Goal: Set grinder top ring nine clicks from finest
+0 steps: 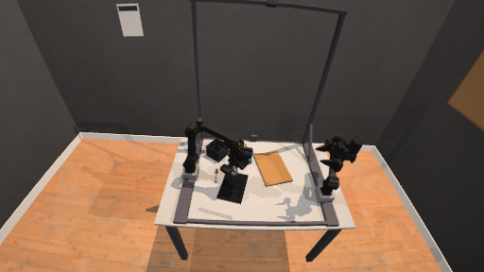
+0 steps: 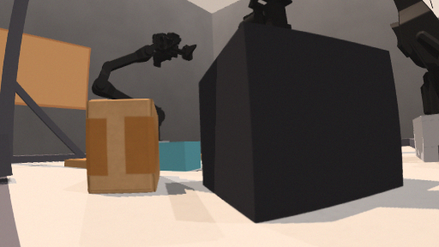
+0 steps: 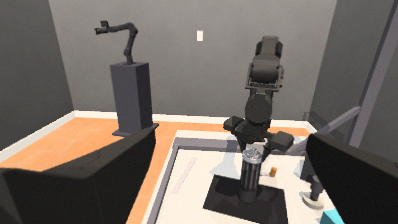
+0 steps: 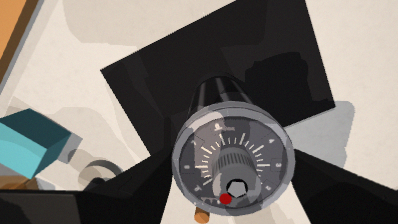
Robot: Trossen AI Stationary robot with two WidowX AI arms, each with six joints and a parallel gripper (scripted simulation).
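The grey top ring lies 3 cm below my right hand. From my right hand the other things lie so: black mat: 1 cm ahead, 1 cm to the left, 18 cm below; then teal block: 23 cm behind, 6 cm to the left, 16 cm below; then orange-knobbed handle: 5 cm behind, 12 cm to the right, 17 cm below.
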